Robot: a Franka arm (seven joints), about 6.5 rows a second.
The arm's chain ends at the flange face. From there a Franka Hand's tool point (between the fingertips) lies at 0.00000 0.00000 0.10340 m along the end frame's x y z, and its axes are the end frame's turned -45 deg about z.
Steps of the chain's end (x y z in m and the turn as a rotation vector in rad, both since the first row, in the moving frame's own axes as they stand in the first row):
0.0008 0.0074 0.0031 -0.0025 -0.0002 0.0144
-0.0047 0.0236 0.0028 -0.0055 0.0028 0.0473
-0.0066 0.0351 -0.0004 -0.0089 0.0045 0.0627
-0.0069 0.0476 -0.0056 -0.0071 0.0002 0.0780
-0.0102 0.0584 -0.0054 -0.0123 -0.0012 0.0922
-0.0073 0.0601 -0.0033 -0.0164 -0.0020 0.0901
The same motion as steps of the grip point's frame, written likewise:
-0.0049 0.0060 0.0031 -0.0016 -0.0019 0.0144
-0.0202 0.0140 0.0028 -0.0059 -0.0019 0.0473
-0.0298 0.0211 -0.0004 -0.0095 -0.0031 0.0627
-0.0391 0.0293 -0.0056 -0.0052 -0.0049 0.0780
-0.0495 0.0348 -0.0054 -0.0078 -0.0095 0.0922
-0.0490 0.0383 -0.0033 -0.0102 -0.0130 0.0901

